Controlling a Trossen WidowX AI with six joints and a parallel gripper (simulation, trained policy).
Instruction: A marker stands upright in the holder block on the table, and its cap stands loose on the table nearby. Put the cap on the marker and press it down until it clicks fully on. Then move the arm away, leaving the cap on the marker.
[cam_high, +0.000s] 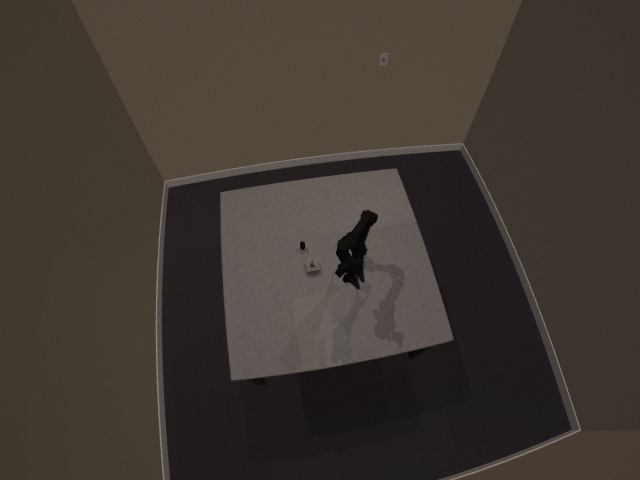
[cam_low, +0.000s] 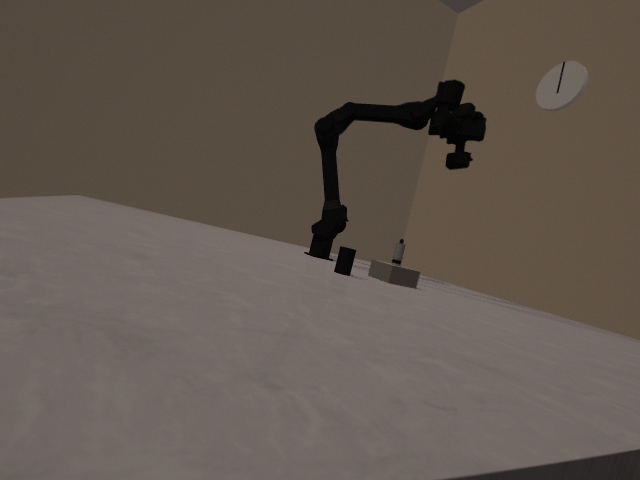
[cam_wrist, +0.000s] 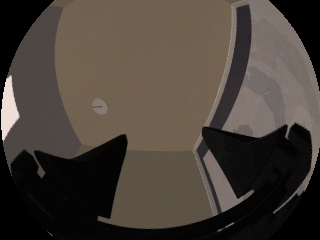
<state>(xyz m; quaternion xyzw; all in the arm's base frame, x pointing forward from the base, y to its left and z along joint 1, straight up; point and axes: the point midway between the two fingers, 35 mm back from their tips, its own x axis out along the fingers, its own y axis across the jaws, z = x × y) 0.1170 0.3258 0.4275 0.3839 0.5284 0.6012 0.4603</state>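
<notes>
My gripper tip is now 22 cm short of the black cap, 47 cm to the left of it and 40 cm above it. Round my gripper tip: holder block: 18 cm ahead, 32 cm to the right, 41 cm below.
</notes>
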